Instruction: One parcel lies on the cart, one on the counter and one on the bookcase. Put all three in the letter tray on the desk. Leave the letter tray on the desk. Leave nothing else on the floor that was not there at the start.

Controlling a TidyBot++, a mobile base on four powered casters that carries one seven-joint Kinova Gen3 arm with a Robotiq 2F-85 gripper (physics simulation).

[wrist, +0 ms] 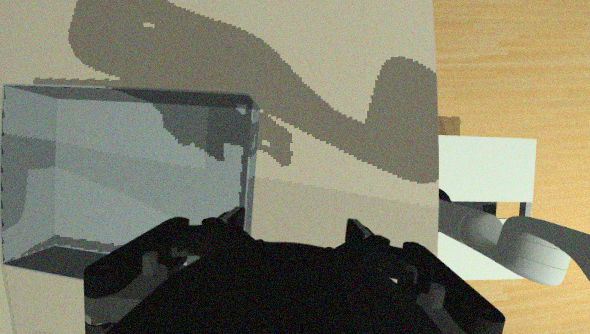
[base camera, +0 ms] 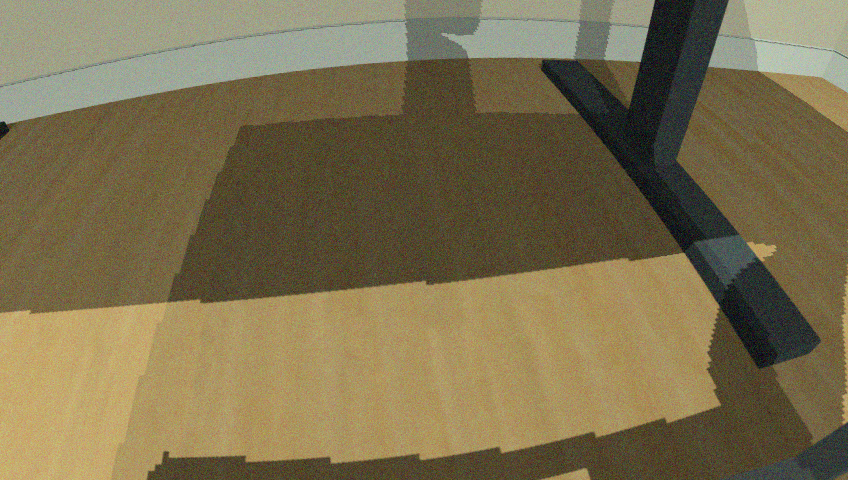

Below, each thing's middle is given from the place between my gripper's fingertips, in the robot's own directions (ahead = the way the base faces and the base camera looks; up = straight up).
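There's the grey letter tray [wrist: 95, 166], and counted from my hand it sits 240 mm ahead, 10 mm to the right and 90 mm below.
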